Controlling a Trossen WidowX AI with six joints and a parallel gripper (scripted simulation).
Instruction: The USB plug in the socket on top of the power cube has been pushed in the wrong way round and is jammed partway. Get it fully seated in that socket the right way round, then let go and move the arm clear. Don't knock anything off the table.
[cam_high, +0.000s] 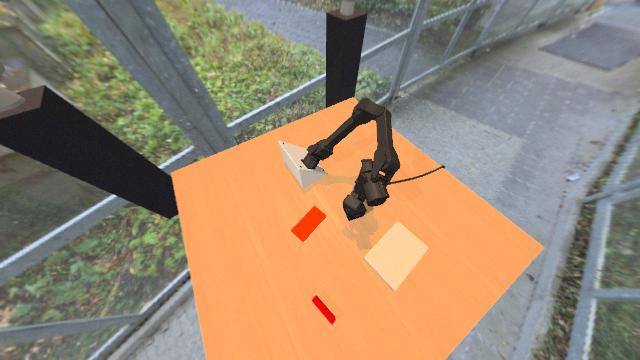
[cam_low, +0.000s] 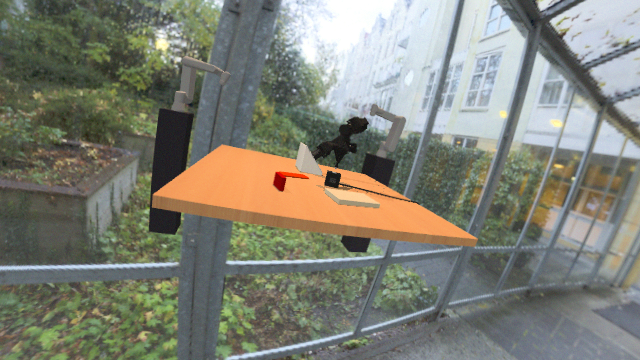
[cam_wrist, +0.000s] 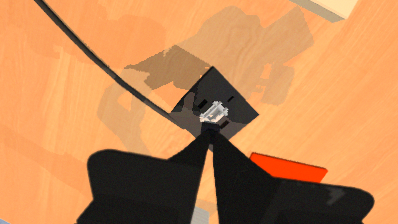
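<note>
The grey USB plug is 2 cm below my gripper tip. Round my gripper tip: red bar (21 cm ahead, 35 cm to the right, 11 cm below).
</note>
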